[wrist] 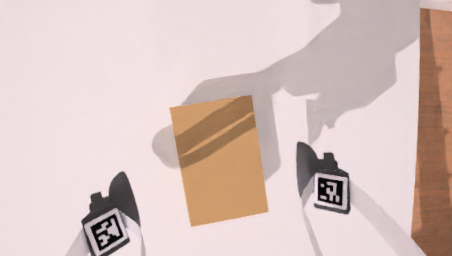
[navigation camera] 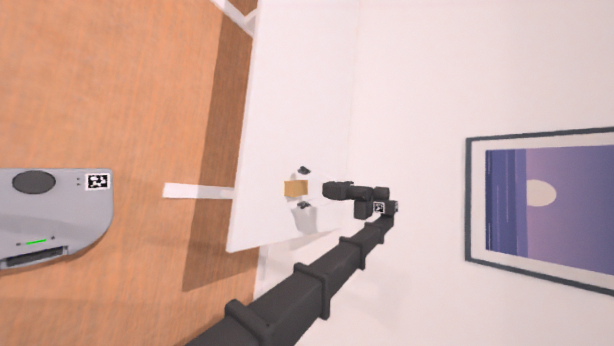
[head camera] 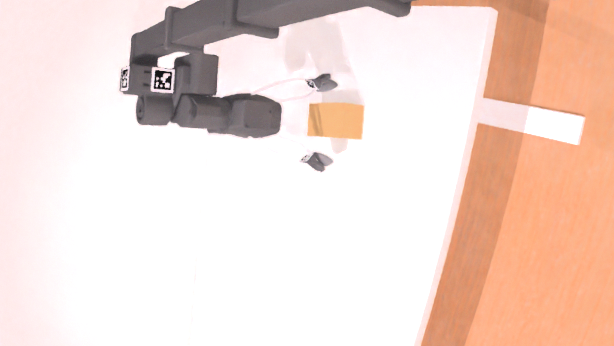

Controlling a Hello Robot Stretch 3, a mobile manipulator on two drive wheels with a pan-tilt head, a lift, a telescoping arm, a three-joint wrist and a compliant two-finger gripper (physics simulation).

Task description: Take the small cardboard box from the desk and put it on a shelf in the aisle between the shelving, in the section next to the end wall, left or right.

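Seen in the pictures: gripper, fingertip midpoint: (navigation camera: pixel 298 187) (head camera: pixel 331 123); robot's base, origin of the base link: (navigation camera: pixel 35 181).
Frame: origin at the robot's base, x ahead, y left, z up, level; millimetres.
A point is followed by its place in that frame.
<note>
The small cardboard box (head camera: pixel 342 121) @[x -26, y -564, z 770 mm] (navigation camera: pixel 295 189) @[x -30, y -572, z 770 mm] (wrist: pixel 222 160) is a plain tan block lying on the white desk (head camera: pixel 350 225) @[x 158, y -575, z 720 mm] (navigation camera: pixel 290 75) @[x 430, y -599, z 720 mm] (wrist: pixel 65 75). My gripper (head camera: pixel 325 121) @[x -23, y -597, z 764 mm] (navigation camera: pixel 303 187) @[x -23, y -597, z 764 mm] (wrist: pixel 215 175) @[x -23, y -597, z 764 mm] is open, with one finger on each side of the box. In the wrist view the box lies between the fingers, slightly turned, with a gap on both sides and its far end past the fingertips. Shadow bands cross its top. How far the fingertips are above the desk is hard to tell. The shelving does not show in these views.
The dark telescoping arm (head camera: pixel 200 27) @[x -94, y -409, z 1114 mm] (navigation camera: pixel 300 305) @[x -90, y -163, z 1119 mm] reaches over the desk's end. A wall with a framed picture (navigation camera: pixel 468 200) @[x -87, y -1113, z 1315 mm] stands behind the desk. A white desk foot (head camera: pixel 555 125) (navigation camera: pixel 195 191) sticks out over the wood floor. My grey base (navigation camera: pixel 60 215) @[x -114, y -45, z 159 mm] stands in front of the desk.
</note>
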